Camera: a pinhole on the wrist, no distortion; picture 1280 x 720 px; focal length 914.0 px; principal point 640.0 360.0 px. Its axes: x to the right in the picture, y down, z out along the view. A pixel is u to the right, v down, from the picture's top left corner.
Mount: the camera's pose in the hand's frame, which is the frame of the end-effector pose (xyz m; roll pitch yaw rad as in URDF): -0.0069 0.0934 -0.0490 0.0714 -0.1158 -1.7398
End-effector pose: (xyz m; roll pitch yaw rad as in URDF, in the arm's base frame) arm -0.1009 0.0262 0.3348 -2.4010 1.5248 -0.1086
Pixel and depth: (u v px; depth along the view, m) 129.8 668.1 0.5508
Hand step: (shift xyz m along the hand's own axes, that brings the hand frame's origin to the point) 0.1992 0.4340 0.4743
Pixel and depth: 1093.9 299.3 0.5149
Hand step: -0.1095 -0.0868 0.4883
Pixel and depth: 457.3 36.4 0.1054
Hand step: -0.0455 0.1332 0.0503
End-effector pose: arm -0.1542 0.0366 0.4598 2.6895 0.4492 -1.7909
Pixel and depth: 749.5 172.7 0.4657
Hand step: -0.1339 0.1125 0.4121
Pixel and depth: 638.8 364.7 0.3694
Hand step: -0.0238 0.1400 0.3171
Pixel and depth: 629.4 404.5 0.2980
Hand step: -0.0072 0.1319 0.2469
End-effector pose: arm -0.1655 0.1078 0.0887 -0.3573 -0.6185 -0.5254
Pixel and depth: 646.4 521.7 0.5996
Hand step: 0.0663 0.1477 0.5531
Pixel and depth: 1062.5 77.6 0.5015
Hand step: -0.2237 -0.0459 0.4637
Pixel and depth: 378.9 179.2 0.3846
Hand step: -0.0830 0.2614 0.3140
